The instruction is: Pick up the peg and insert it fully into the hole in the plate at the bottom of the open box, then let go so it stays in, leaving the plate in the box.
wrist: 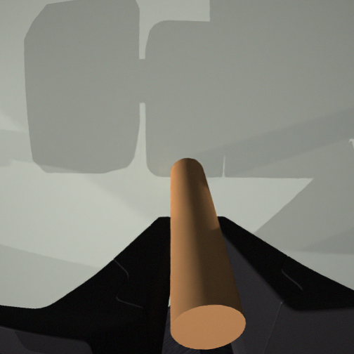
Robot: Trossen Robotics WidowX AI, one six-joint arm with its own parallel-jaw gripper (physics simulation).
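Observation:
The orange-brown peg (197,260) is a smooth round cylinder in the lower middle of the wrist view. Its flat end face is towards the camera at the bottom, and its far end reaches down towards the pale surface. My gripper (190,229) is shut on the peg, with one black finger against each side. The fingers hide parts of what lies behind them. Whether the peg's far end touches the surface is hard to tell. The plate and its hole do not show in the wrist view, and I cannot make out the open box.
A pale grey-green surface (65,210) lies beyond the fingers. Broad grey shadows of the arm and gripper fall across its upper part and right side. A small sliver of dark, finely lined material (169,337) shows low between the fingers, left of the peg's near end.

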